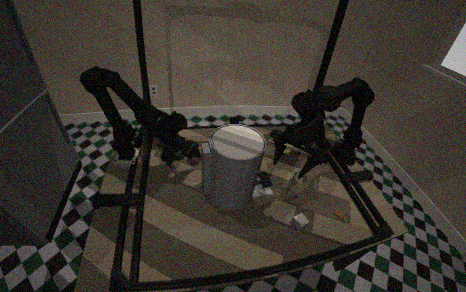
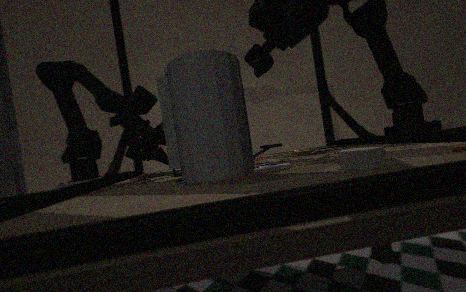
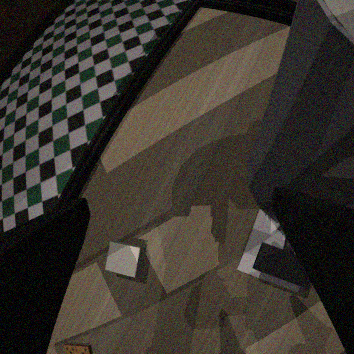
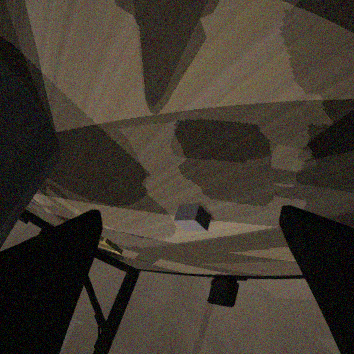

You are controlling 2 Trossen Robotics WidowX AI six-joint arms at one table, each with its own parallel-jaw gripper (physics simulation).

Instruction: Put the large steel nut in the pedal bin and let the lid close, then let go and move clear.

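Places are measured from the left arm's base along level axes (x ahead, y left, z up), in millimetres.
Where they show: left gripper, fingertip midpoint: [image 1: 285,171] [image 2: 271,62] [image 3: 182,202]; right gripper, fingertip midpoint: [image 1: 194,154] [image 4: 192,217]; left arm's base at its link origin: [image 1: 346,150] [image 2: 409,124]; right arm's base at its link origin: [image 1: 126,154] [image 2: 85,179].
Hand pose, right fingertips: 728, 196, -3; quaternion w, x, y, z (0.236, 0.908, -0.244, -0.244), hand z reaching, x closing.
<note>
Each offset is from my right fingertips to the centre of the thing, as dx, dy, dz.
The grey pedal bin {-176, +121, +82} [image 1: 232,180] [image 2: 210,117] stands upright mid-table, its pale lid {-176, +121, +201} [image 1: 237,141] lying flat and closed. A dark pedal {-299, +72, +4} [image 1: 265,178] [image 2: 270,146] [image 3: 280,265] sticks out at its right, over a pale plate {-280, +79, -43} [image 1: 262,191] [image 3: 246,260]. No large steel nut can be made out; the bin's inside is hidden. My left gripper [image 1: 290,167] [image 3: 182,202] is open and empty, right of the bin above the table. My right gripper [image 1: 182,154] [image 4: 192,217] is open and empty, left of the bin; a small grey block {-55, -65, -37} [image 4: 189,216] lies beyond its fingers.
A pale block {-441, +220, -30} [image 1: 301,220] [image 2: 361,157] [image 3: 121,258] lies at the front right, with an orange piece {-617, +167, -40} [image 1: 340,215] [image 3: 77,348] farther right. A yellow piece {-395, -186, -39} [image 1: 288,148] [image 4: 111,246] lies behind the left fingers. Dark frame bars [image 1: 250,256] edge the table. Patchy shadows cross it.
</note>
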